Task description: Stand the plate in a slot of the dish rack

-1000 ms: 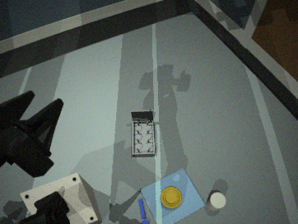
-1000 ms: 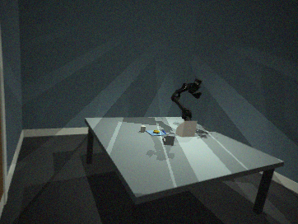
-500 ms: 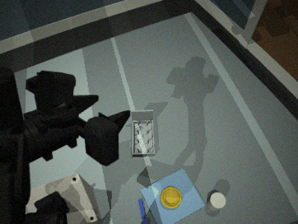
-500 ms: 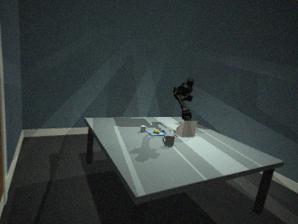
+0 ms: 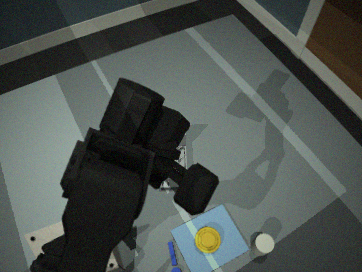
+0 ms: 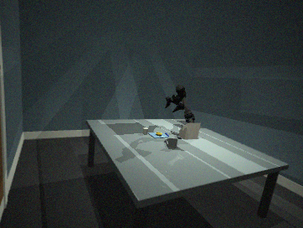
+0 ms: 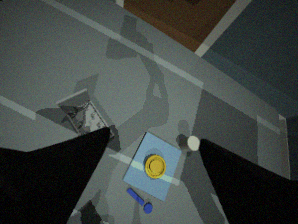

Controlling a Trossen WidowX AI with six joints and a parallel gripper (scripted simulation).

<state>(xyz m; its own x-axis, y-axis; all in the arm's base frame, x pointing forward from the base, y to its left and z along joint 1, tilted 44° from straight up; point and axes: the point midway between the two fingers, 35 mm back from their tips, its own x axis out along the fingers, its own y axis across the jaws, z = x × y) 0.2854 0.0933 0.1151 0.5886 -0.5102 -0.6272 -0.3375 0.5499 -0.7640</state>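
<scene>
Right now the plate is 10 cm to the right of my gripper tip and 25 cm below it. The rest, counted from my gripper tip: white cup (11 cm ahead, 17 cm to the right, 24 cm below); then dish rack (2 cm ahead, 12 cm to the left, 24 cm below).
</scene>
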